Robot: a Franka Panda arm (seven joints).
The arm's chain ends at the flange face. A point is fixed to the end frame.
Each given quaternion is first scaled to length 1.
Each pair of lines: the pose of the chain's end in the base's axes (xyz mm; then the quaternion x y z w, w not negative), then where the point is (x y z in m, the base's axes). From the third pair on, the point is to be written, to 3 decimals.
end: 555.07 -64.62 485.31 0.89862 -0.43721 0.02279 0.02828
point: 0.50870 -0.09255 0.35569
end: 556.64 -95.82 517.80 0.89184 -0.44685 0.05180 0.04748
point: 0.51425 -0.13050 0.38845
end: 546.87 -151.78 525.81 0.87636 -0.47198 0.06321 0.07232
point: 0.503 -0.191 0.398
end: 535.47 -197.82 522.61 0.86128 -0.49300 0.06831 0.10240
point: 0.487 -0.241 0.398
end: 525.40 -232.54 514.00 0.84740 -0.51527 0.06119 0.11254
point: 0.473 -0.275 0.391
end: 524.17 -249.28 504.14 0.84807 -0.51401 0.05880 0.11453
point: 0.471 -0.292 0.381
